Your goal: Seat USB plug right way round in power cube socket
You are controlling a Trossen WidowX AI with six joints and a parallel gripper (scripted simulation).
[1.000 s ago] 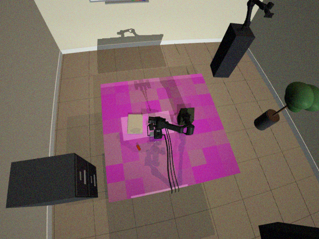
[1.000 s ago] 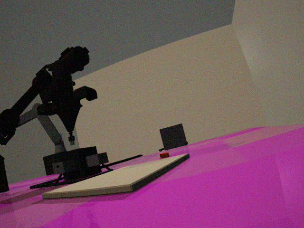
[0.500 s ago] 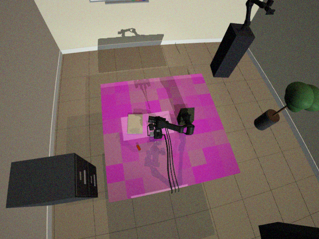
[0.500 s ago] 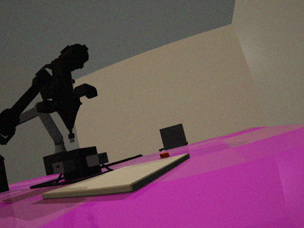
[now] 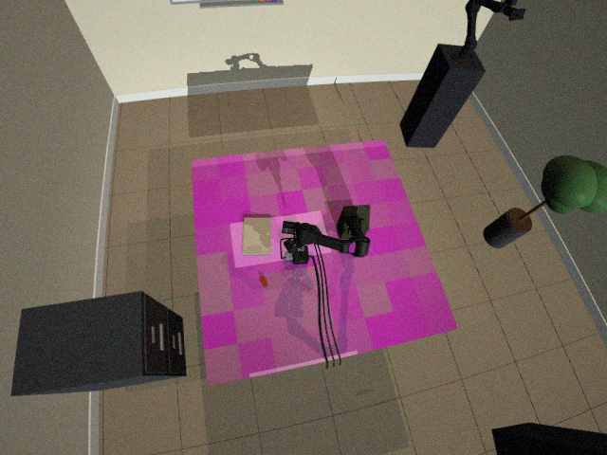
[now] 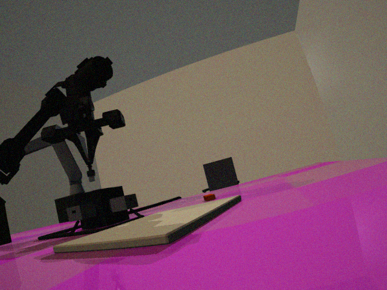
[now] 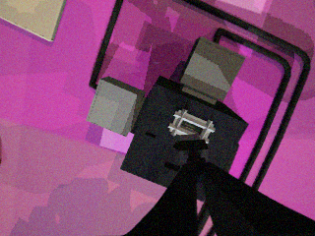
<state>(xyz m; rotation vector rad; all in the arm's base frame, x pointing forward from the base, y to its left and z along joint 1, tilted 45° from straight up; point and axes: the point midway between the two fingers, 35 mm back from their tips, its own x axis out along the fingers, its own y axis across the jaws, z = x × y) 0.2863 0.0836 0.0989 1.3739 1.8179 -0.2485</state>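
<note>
The USB plug is 2 cm below my gripper tip. The rest, counted from my gripper tip: flat beige board 23 cm ahead, 13 cm below, 12 cm to the right.
</note>
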